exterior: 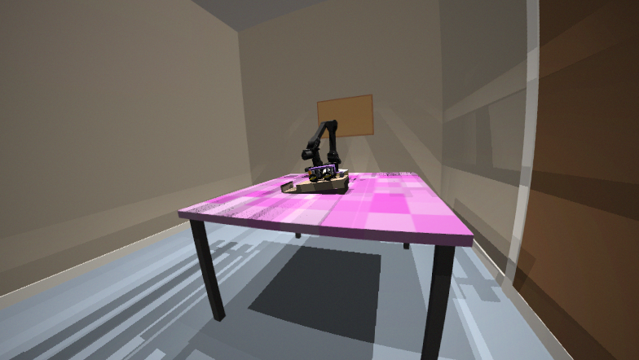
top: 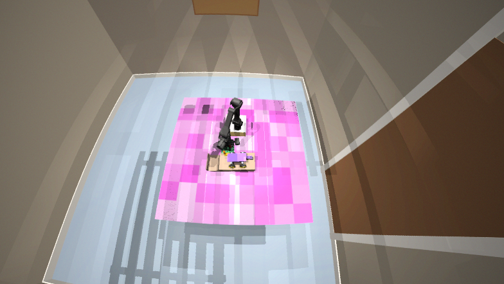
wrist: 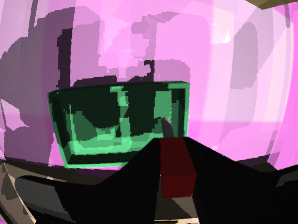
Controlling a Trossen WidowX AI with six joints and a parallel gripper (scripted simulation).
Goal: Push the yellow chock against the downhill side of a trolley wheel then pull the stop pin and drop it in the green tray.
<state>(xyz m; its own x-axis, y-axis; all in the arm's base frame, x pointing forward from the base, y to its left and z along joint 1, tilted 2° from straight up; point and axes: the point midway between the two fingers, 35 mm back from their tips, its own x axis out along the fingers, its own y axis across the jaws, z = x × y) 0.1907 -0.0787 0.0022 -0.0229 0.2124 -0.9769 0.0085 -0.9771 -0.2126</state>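
The green tray is 6 cm below my gripper tip and 3 cm to the right of it. Also, from my gripper tip: red-headed stop pin (right at my gripper tip); then ramp (15 cm ahead, 5 cm to the left, 1 cm below); then yellow chock (8 cm ahead, 3 cm to the right, 3 cm above).
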